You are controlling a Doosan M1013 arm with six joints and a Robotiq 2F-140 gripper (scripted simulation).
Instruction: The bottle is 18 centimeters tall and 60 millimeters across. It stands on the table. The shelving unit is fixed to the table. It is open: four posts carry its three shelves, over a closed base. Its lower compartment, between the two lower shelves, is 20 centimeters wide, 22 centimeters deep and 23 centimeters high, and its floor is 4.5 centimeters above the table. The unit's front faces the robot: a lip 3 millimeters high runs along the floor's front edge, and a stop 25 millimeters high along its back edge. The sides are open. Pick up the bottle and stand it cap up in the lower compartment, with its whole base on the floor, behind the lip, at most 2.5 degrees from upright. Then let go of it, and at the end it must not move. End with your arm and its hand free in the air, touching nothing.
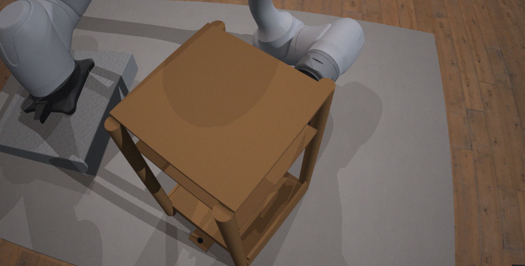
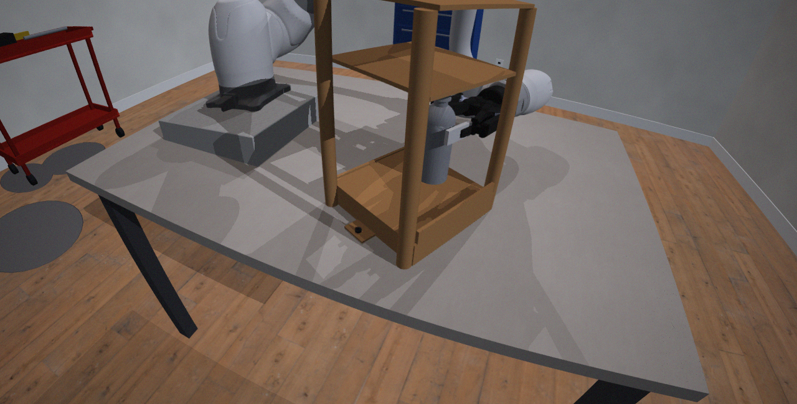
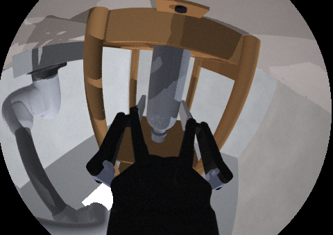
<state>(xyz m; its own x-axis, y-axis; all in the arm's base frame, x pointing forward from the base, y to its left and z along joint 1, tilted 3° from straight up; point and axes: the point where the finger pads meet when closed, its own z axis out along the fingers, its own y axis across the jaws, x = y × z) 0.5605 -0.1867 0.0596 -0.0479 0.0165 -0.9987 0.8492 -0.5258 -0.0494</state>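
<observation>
The grey bottle lies 10 mm above my hand. Round my hand: brown shelving unit (50 mm to the right, 40 mm above, 30 mm behind).
</observation>
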